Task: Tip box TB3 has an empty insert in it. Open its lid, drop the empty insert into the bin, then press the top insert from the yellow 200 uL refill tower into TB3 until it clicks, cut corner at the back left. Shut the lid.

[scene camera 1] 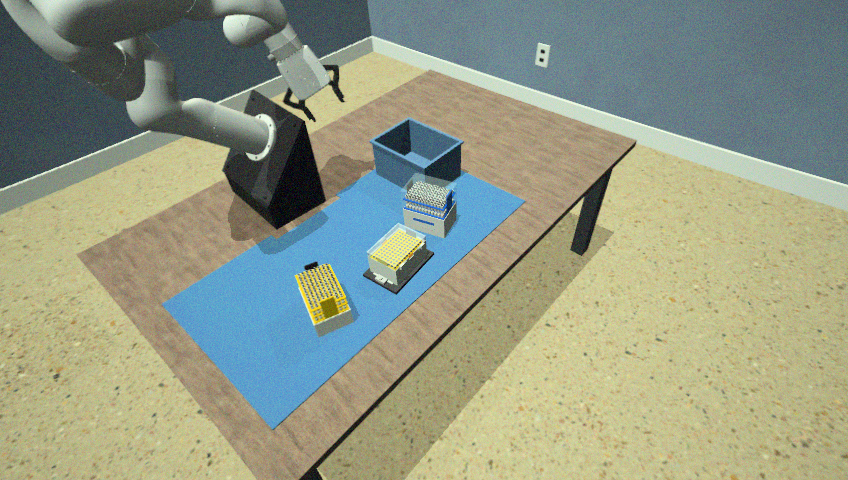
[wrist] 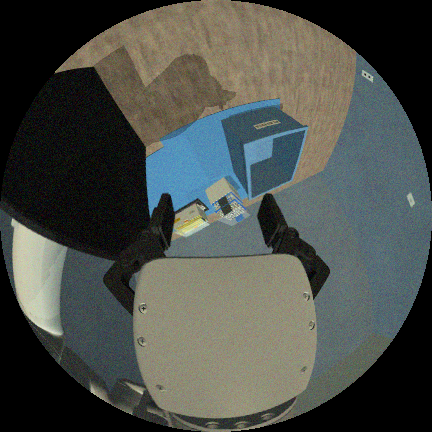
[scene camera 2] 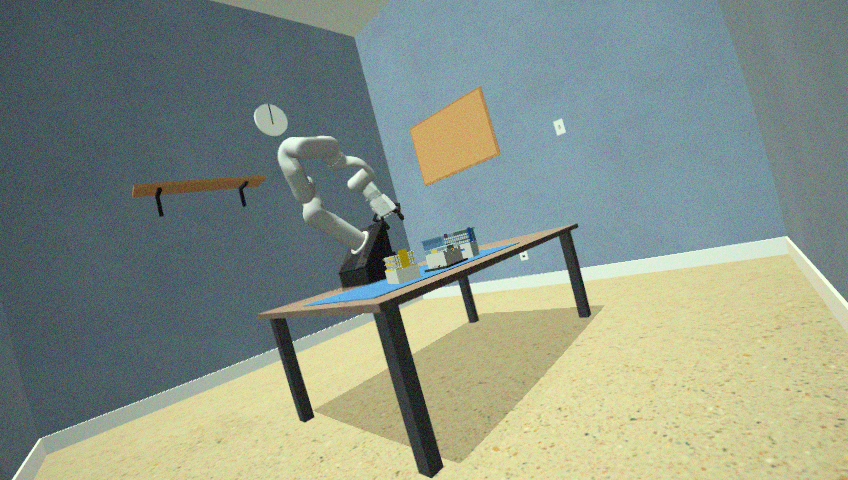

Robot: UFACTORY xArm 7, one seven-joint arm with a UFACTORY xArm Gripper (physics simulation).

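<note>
Tip box TB3 (scene camera 1: 386, 265) (scene camera 2: 438, 259) (wrist: 196, 212) is a pale box on a dark base plate, near the middle of the blue mat. Its clear lid looks shut over a yellow insert; whether the insert holds tips is too small to tell. The yellow refill tower (scene camera 1: 324, 291) (scene camera 2: 402, 273) stands left of it in the first scene view, with stacked yellow inserts on a pale base. The blue bin (scene camera 1: 386, 164) (wrist: 236, 150) stands at the far right end of the mat. My gripper (scene camera 1: 327, 109) (scene camera 2: 393, 221) (wrist: 217, 203) is open and empty, high above the table near the arm's base, apart from everything.
A blue-and-white tip tower (scene camera 1: 429, 218) (scene camera 2: 471, 248) (wrist: 225, 192) with a clear cover stands between TB3 and the bin. A small black piece (scene camera 1: 311, 265) sits behind the yellow tower. The arm's black wedge base (scene camera 1: 297, 178) (wrist: 70, 165) stands at the mat's rear edge.
</note>
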